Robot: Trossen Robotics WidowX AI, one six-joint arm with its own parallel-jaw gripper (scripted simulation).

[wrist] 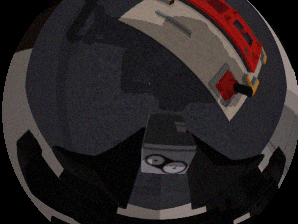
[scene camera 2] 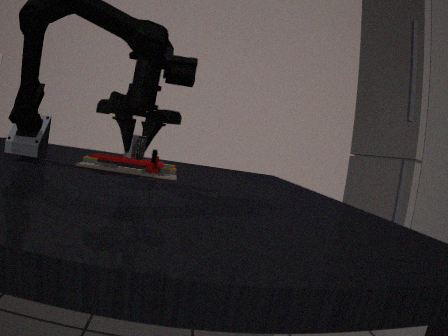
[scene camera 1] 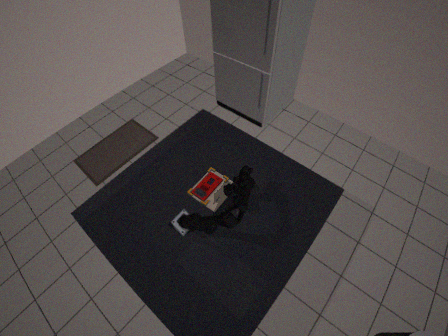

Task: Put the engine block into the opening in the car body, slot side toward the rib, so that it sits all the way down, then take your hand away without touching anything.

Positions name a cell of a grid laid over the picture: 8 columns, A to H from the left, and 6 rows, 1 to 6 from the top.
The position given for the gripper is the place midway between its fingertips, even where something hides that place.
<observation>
The gripper (scene camera 2: C3) carries a grey engine block (wrist: E4).
The gripper shows as well in the wrist view (wrist: E4).
</observation>
